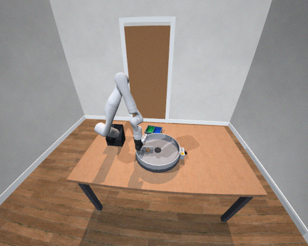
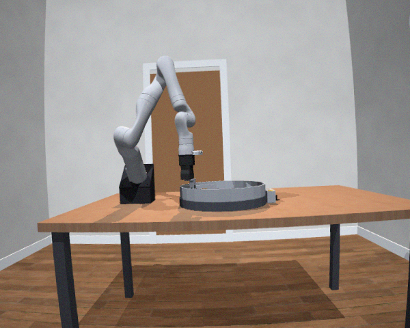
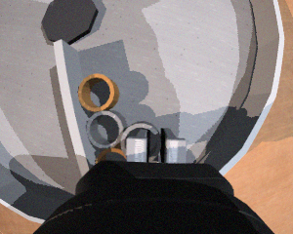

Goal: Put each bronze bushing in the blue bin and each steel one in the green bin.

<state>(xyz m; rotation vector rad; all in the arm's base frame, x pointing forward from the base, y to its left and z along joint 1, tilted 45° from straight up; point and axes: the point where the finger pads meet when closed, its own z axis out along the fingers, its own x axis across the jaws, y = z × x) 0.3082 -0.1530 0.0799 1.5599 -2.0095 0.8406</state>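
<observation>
Now: the blue bin 40 cm to the left of my hand, 7 cm ahead of it and 6 cm below it. Also, from my hand: grey turntable 14 cm ahead, 6 cm to the left, 3 cm below.
</observation>
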